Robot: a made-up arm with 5 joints. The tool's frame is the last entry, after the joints.
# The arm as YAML. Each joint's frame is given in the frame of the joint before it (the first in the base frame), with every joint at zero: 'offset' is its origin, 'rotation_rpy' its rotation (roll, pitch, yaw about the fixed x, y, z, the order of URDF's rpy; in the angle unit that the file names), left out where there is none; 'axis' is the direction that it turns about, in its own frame. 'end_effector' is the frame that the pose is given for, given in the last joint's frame.
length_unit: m
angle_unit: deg
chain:
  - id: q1
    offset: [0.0, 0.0, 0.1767]
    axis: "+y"
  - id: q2
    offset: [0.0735, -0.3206, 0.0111]
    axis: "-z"
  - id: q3
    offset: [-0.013, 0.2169, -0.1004]
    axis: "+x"
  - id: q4
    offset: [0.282, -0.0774, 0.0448]
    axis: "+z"
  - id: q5
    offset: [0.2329, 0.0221, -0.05]
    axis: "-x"
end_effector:
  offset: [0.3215, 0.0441, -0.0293]
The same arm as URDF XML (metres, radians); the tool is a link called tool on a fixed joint. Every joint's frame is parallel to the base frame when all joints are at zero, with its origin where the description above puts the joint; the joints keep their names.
<robot name="arm">
  <joint name="q1" type="continuous">
    <parent link="base_link"/>
    <child link="link1"/>
    <origin xyz="0.0000 0.0000 0.1767" rpy="0.0000 0.0000 0.0000"/>
    <axis xyz="0 1 0"/>
  </joint>
  <joint name="q2" type="continuous">
    <parent link="link1"/>
    <child link="link2"/>
    <origin xyz="0.0735 -0.3206 0.0111" rpy="0.0000 0.0000 0.0000"/>
    <axis xyz="0 0 -1"/>
  </joint>
  <joint name="q3" type="continuous">
    <parent link="link2"/>
    <child link="link3"/>
    <origin xyz="-0.0130 0.2169 -0.1004" rpy="0.0000 0.0000 0.0000"/>
    <axis xyz="1 0 0"/>
  </joint>
  <joint name="q4" type="continuous">
    <parent link="link3"/>
    <child link="link4"/>
    <origin xyz="0.2820 -0.0774 0.0448" rpy="0.0000 0.0000 0.0000"/>
    <axis xyz="0 0 1"/>
  </joint>
  <joint name="q5" type="continuous">
    <parent link="link4"/>
    <child link="link5"/>
    <origin xyz="0.2329 0.0221 -0.0500" rpy="0.0000 0.0000 0.0000"/>
    <axis xyz="-1 0 0"/>
  </joint>
  <joint name="tool_fixed" type="fixed">
    <parent link="link5"/>
    <child link="tool"/>
    <origin xyz="0.3215 0.0441 -0.0293" rpy="0.0000 0.0000 0.0000"/>
  </joint>
  <link name="base_link"/>
  <link name="link1"/>
  <link name="link2"/>
  <link name="link3"/>
  <link name="link4"/>
  <link name="link5"/>
  <link name="tool"/>
</robot>

